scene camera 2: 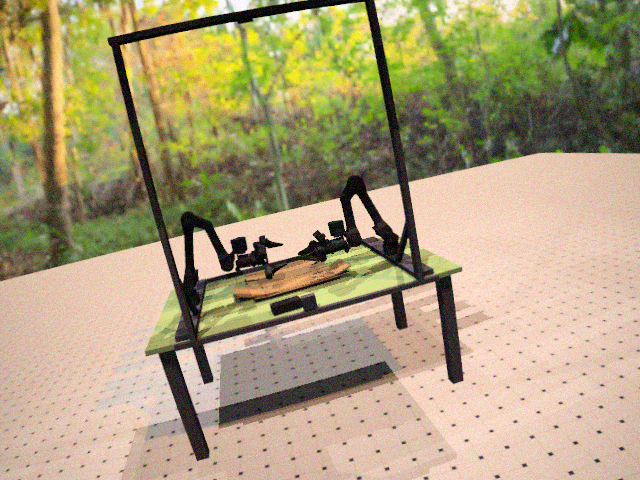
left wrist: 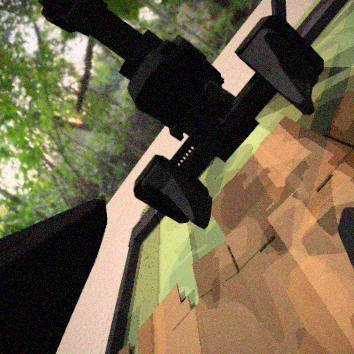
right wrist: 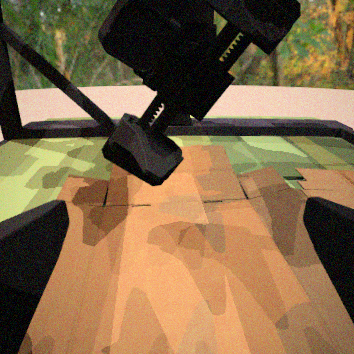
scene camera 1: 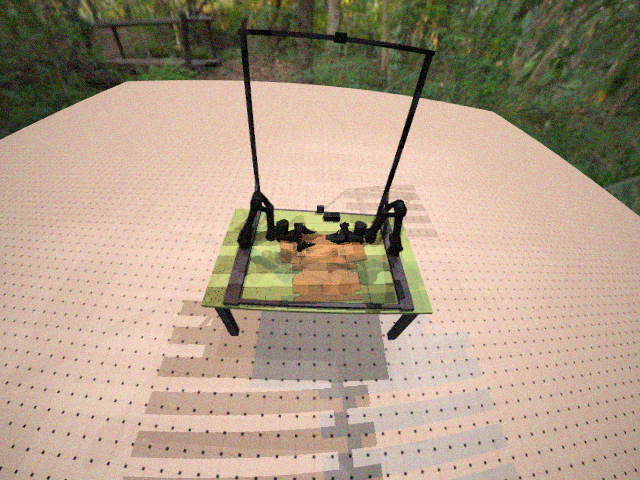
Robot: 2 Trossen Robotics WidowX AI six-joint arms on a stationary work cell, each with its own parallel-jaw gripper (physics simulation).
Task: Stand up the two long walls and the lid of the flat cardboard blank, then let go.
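Pixels of known places: left gripper, fingertip midpoint: (scene camera 2: pixel 285 253) (left wrist: pixel 224 215) (right wrist: pixel 201 113) (scene camera 1: pixel 325 237); right gripper, fingertip midpoint: (scene camera 2: pixel 299 256) (left wrist: pixel 250 170) (right wrist: pixel 187 210) (scene camera 1: pixel 315 238); left arm's base, origin of the base link: (right wrist: pixel 176 121) (scene camera 1: pixel 393 252); right arm's base, origin of the base link: (scene camera 2: pixel 392 252) (scene camera 1: pixel 245 245).
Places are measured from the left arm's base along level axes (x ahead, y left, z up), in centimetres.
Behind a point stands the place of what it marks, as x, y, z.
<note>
The orange-brown cardboard blank (scene camera 1: pixel 326 283) {42.8, 23.6, -1.1} (scene camera 2: pixel 294 283) {44.9, -1.0, -1.9} (left wrist: pixel 255 300) {52.3, 9.4, -1.7} (right wrist: pixel 175 260) {40.7, -0.5, -1.7} lies spread low on the table, with slits near its flaps. No long wall or lid stands clearly upright; a slight tilt cannot be told. My left gripper (scene camera 1: pixel 331 237) {44.1, 0.9, 11.4} (scene camera 2: pixel 275 260) {44.1, 0.9, 11.4} is open and empty, rolled over to one side above the blank; in the right wrist view part of it shows ahead. My right gripper (scene camera 1: pixel 313 238) {49.7, -0.1, 9.1} (scene camera 2: pixel 308 252) {49.7, -0.1, 9.1} (left wrist: pixel 250 170) {49.7, -0.1, 9.1} (right wrist: pixel 187 210) {49.7, -0.1, 9.1} is open and empty, low over the blank, facing the left one. The two grippers are close together.
The green patterned table (scene camera 1: pixel 222 281) {99.3, 25.2, -1.9} (scene camera 2: pixel 439 263) {102.2, -25.4, -1.9} has a dark frame around the work area. A tall black frame (scene camera 1: pixel 250 113) {87.9, -34.2, 65.2} (scene camera 2: pixel 388 108) {87.5, -36.8, 61.8} rises from one side. A small black box (scene camera 1: pixel 331 217) {38.2, -28.2, 1.1} (scene camera 2: pixel 285 305) {37.4, -33.2, 0.8} sits at the edge beside the blank.
</note>
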